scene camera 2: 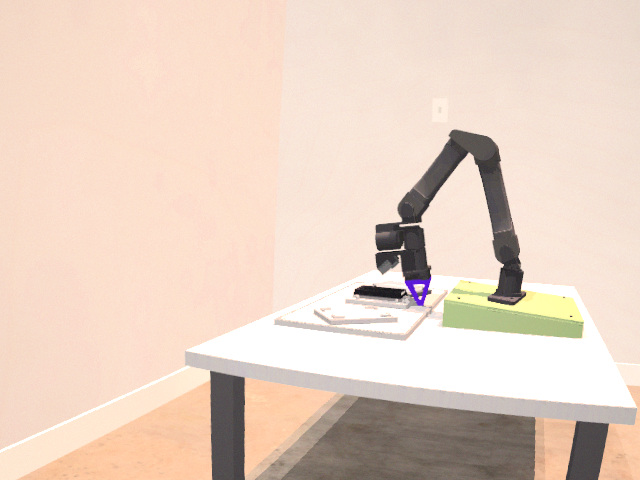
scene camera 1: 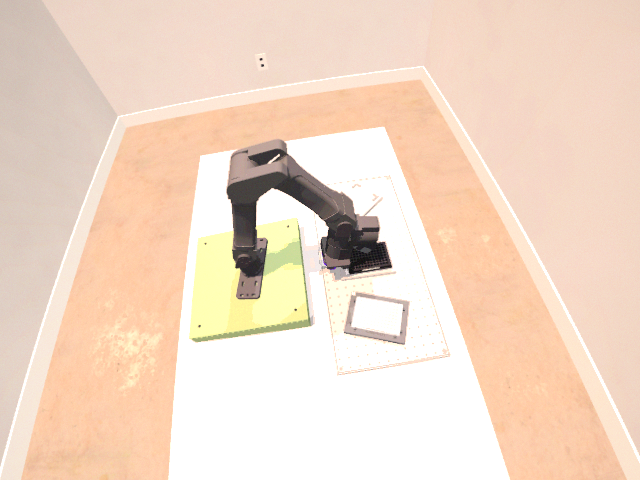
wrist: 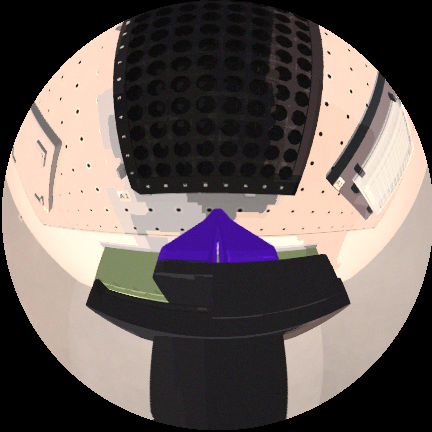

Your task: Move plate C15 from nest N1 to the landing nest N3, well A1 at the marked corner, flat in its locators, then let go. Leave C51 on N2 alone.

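A black well plate (scene camera 1: 379,255) (scene camera 2: 379,292) (wrist: 210,125) lies on the pale middle nest (scene camera 2: 379,302); its code is not readable. In the wrist view its lettered edge faces the fingers, with row A at the left, near an A1 label (wrist: 124,196). My gripper (scene camera 2: 420,303) (wrist: 217,214) is shut and empty, pointing down low beside that edge. A pale plate (scene camera 1: 377,316) (wrist: 392,162) sits in a grey nest (scene camera 1: 374,336). Another nest (scene camera 1: 373,205) (scene camera 2: 361,320) (wrist: 56,165) holds no plate. Nest numbers are not readable.
The nests stand on a perforated board (scene camera 1: 423,330) (scene camera 2: 297,320) on the white table. The arm rises from a yellow-green base block (scene camera 1: 217,279) (scene camera 2: 537,304) (wrist: 130,270) beside the board. The pale-plate nest and the plateless nest lie on opposite sides of the black plate.
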